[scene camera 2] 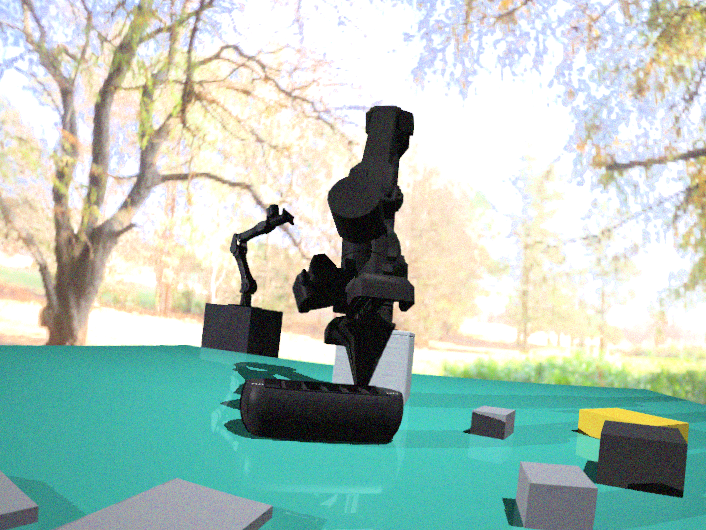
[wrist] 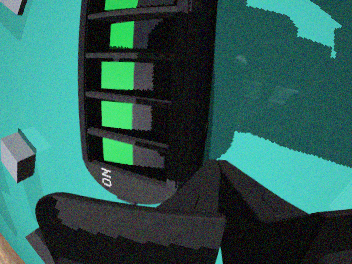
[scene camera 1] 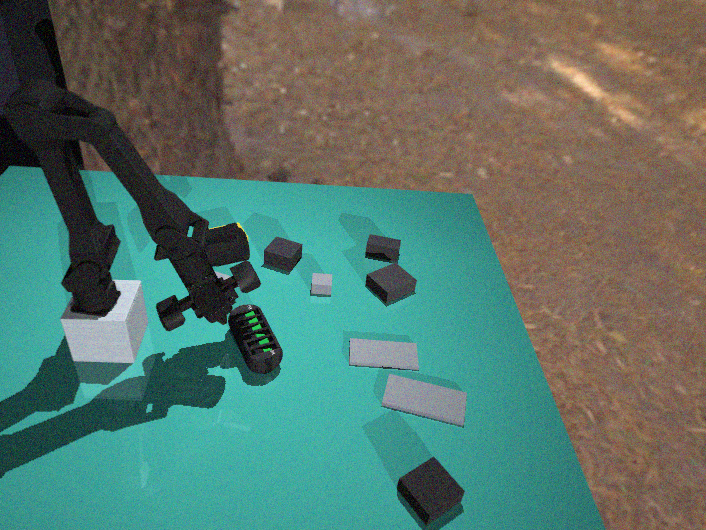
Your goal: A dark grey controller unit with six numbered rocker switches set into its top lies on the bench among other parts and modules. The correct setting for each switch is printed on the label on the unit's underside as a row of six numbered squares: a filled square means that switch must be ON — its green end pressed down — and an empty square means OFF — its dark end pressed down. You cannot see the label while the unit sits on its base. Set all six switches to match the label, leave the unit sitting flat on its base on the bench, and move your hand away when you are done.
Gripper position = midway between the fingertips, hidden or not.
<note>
My gripper [scene camera 2: 361,390] is shut, holding nothing. Further things: a yellow block [scene camera 2: 591,421].
My gripper also shows in the wrist view [wrist: 215,169] and in scene camera 1 [scene camera 1: 224,322]. The wrist view does not show the yellow block: it is out of frame.
</note>
